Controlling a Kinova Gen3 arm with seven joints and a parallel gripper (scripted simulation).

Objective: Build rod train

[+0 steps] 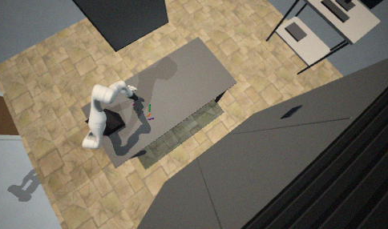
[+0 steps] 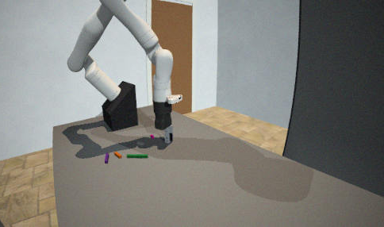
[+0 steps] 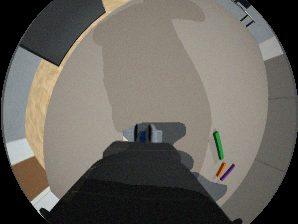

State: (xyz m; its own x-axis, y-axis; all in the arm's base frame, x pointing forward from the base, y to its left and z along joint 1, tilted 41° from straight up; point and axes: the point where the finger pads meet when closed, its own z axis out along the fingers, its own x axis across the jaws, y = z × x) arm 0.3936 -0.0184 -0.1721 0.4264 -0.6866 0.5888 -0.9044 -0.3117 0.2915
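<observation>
My hand is 280 mm to the left of the purple rod, 20 mm past it and 10 mm above it. Round my hand: magenta rod 80 mm behind, 40 mm to the right, 10 mm below; green rod 170 mm to the right, 40 mm ahead, 10 mm below; grey rod 110 mm to the right, 50 mm behind, 10 mm below.
</observation>
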